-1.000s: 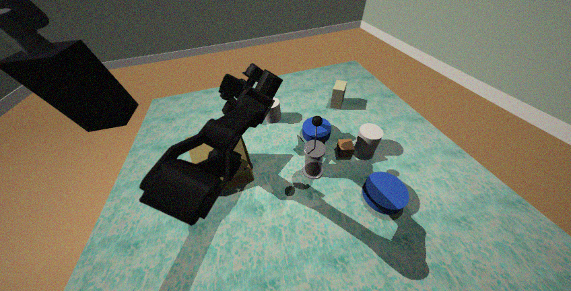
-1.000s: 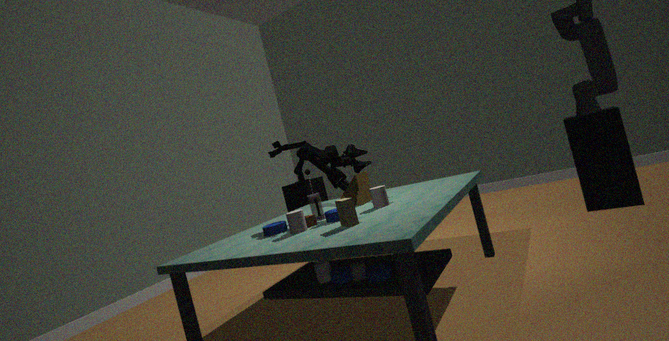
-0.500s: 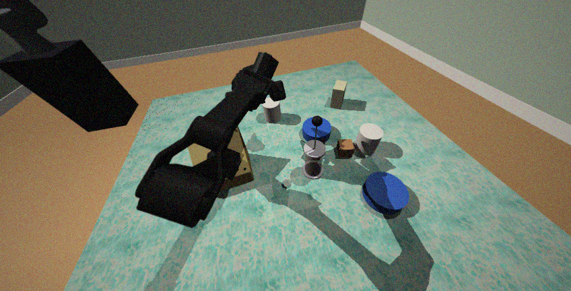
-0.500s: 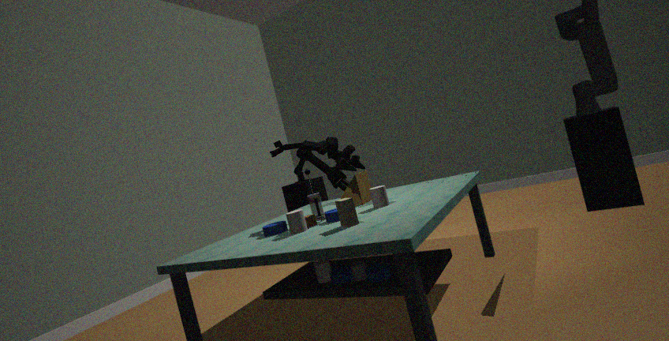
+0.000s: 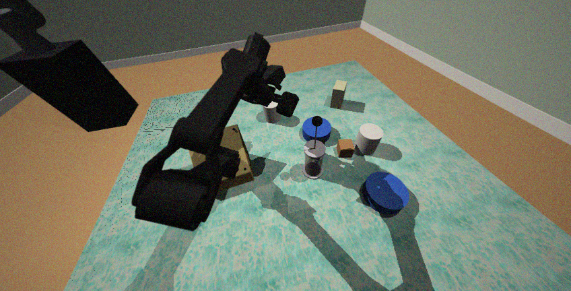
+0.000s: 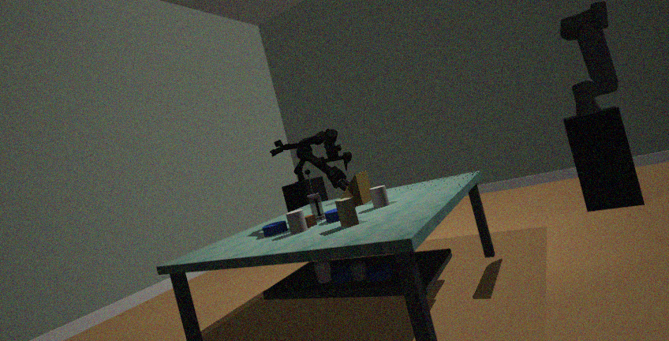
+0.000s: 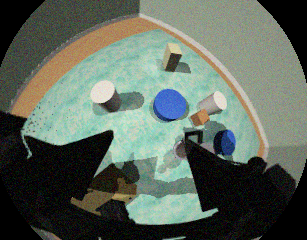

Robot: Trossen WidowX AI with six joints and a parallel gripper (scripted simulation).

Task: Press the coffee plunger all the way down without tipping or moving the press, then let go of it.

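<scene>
The coffee press is 12 cm to the right of my gripper tip, 9 cm below it and 9 cm ahead of it. From my gripper tip the other things lie so: brown cube 23 cm ahead, 19 cm below, 9 cm to the right; tan block 32 cm ahead, 20 cm to the left, 16 cm below.
</scene>
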